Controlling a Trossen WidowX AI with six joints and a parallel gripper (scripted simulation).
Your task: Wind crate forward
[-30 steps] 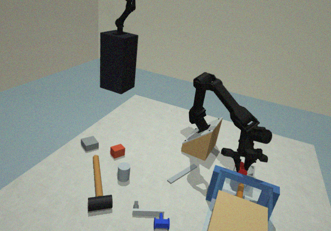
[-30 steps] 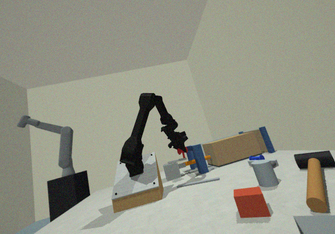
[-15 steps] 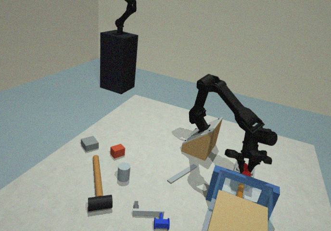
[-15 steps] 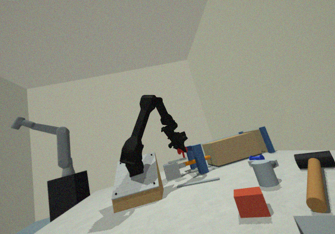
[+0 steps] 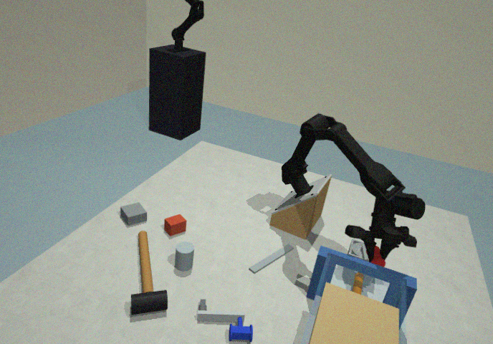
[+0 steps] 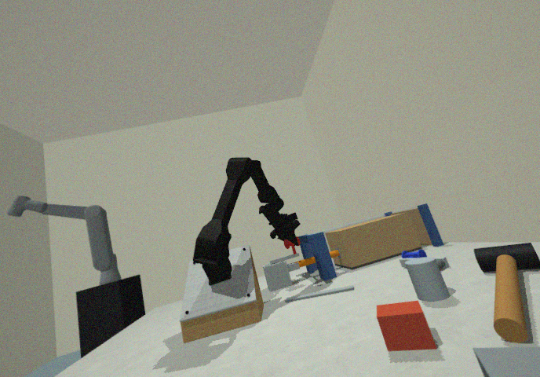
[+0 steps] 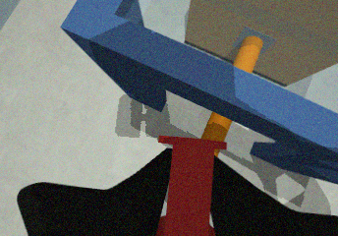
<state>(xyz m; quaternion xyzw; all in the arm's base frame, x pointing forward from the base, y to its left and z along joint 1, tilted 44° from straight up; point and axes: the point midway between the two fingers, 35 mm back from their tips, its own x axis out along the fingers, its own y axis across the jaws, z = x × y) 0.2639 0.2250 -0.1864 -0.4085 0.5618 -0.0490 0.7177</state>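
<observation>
Now: the red-knobbed crank handle 5 cm behind my gripper tip, 2 cm to the right of it and 3 cm below it. Round my gripper tip: blue steel frame: 5 cm ahead, 3 cm to the right, 3 cm below; then red knob: 2 cm behind, 1 cm to the right; then winch: 13 cm behind, 5 cm to the right, 10 cm below.
</observation>
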